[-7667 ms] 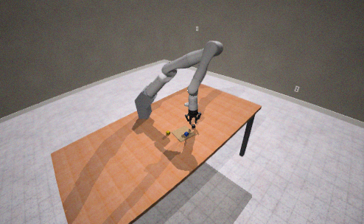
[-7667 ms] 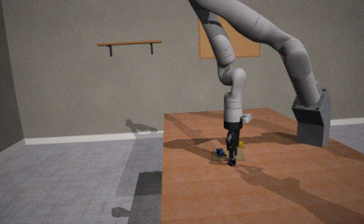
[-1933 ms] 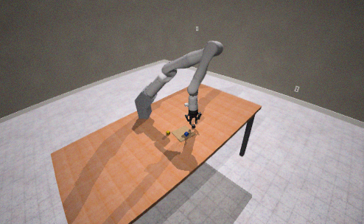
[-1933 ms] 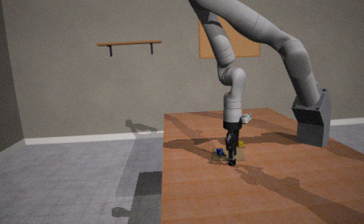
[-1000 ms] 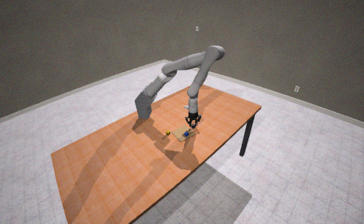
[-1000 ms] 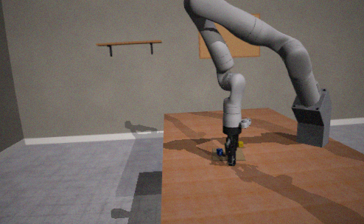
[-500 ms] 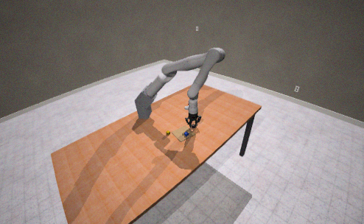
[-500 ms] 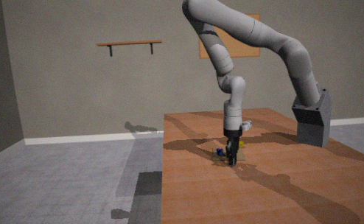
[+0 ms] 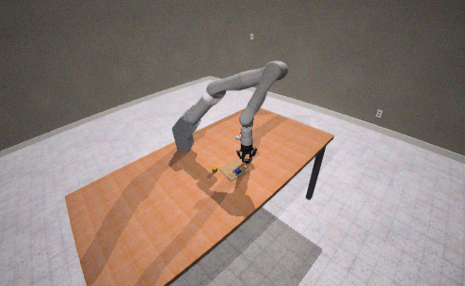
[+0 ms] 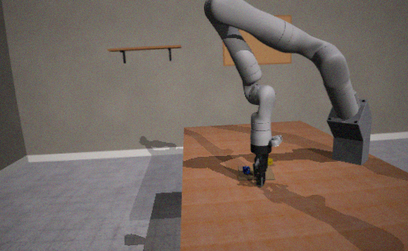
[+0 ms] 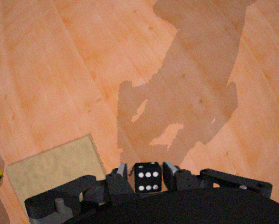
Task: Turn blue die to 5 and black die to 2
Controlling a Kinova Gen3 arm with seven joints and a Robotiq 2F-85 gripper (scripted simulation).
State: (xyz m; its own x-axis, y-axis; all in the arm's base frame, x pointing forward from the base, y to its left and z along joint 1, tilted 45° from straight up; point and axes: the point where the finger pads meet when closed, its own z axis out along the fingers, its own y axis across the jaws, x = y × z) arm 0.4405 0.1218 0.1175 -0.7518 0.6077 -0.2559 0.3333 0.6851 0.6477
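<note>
Now: the black die 1 cm below my hand. Round my hand: blue die 11 cm to the right, 4 cm ahead; yellow die 21 cm to the right, 7 cm behind, 1 cm below; tan mat 11 cm to the right, 2 cm below.
</note>
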